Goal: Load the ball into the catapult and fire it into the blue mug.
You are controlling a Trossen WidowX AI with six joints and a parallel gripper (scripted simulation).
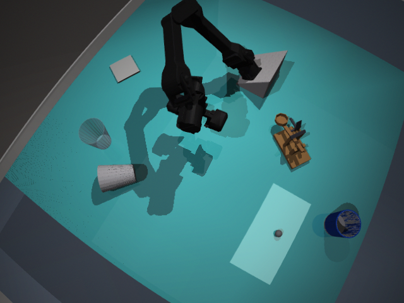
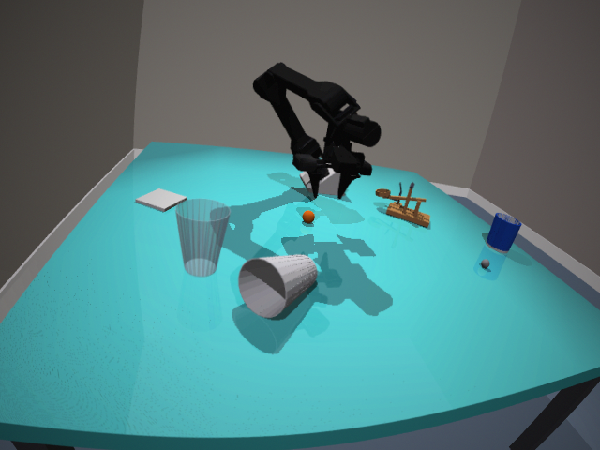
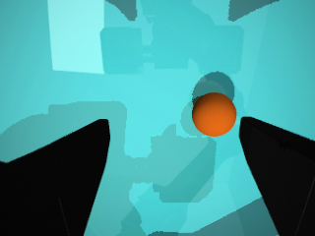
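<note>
Right now the orange ball is 1 cm behind my gripper tip, 3 cm to the right of it and 6 cm below it. The rest, counted from my gripper tip: wooden catapult (19 cm behind, 28 cm to the left, 3 cm below); flat grey tile (3 cm behind, 42 cm to the right, 7 cm below); clear cup (25 cm ahead, 26 cm to the right, 5 cm below).
</note>
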